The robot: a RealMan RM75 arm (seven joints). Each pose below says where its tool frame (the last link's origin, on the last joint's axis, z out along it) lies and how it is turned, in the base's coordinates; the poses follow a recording.
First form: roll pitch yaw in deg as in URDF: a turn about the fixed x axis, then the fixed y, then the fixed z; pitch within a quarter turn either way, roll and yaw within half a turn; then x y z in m.
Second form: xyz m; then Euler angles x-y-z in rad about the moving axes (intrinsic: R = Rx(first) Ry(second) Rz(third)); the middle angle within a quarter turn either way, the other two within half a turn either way. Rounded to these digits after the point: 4 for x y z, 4 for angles.
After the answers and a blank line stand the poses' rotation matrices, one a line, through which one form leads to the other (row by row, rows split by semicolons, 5 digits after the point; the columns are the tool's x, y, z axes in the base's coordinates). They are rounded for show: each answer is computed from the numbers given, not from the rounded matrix.
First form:
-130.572 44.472 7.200 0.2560 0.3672 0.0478
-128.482 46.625 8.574 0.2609 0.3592 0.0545
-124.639 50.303 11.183 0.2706 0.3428 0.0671
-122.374 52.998 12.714 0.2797 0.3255 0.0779
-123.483 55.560 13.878 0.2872 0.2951 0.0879
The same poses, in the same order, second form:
0.2560 0.3672 0.0478 -2.1586 -0.5791 0.5626
0.2609 0.3592 0.0545 -2.1147 -0.5992 0.6053
0.2706 0.3428 0.0671 -2.0365 -0.6293 0.6839
0.2797 0.3255 0.0779 -1.9866 -0.6473 0.7437
0.2872 0.2951 0.0879 -1.9898 -0.6968 0.7729

0.70797 -0.44643 -0.54726; 0.08944 -0.71197 0.69649; -0.70056 -0.54204 -0.46412
0.67910 -0.46987 -0.56396; 0.10239 -0.70014 0.70662; -0.72687 -0.53761 -0.42736
0.62660 -0.51079 -0.58861; 0.12388 -0.68039 0.72231; -0.76943 -0.52551 -0.36306
0.58709 -0.54011 -0.60301; 0.13246 -0.67076 0.72975; -0.79861 -0.50830 -0.32225
0.54903 -0.53545 -0.64176; 0.13565 -0.70057 0.70057; -0.82472 -0.47169 -0.31200

